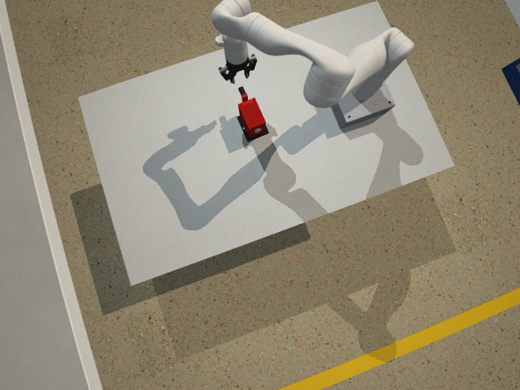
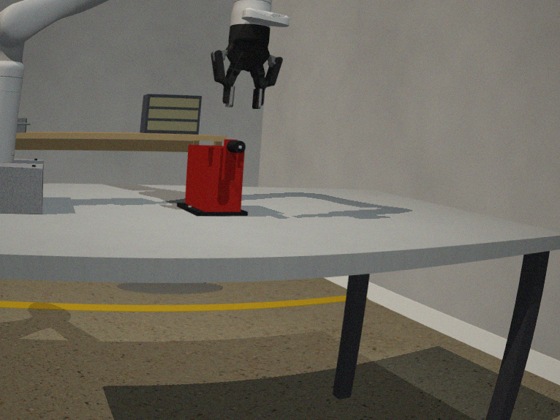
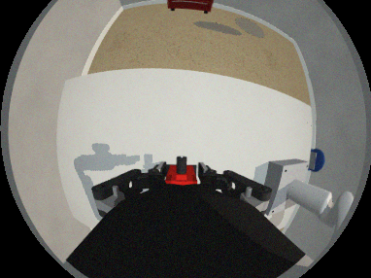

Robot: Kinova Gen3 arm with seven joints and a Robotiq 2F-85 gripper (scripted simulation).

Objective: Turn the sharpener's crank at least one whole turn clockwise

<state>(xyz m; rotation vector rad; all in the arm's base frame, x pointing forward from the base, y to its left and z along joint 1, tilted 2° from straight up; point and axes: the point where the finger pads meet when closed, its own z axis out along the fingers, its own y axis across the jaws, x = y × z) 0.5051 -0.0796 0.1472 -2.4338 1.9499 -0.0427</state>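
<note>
Now: hand 90 mm above the black crank knob and 20 mm to the right of it.
</note>
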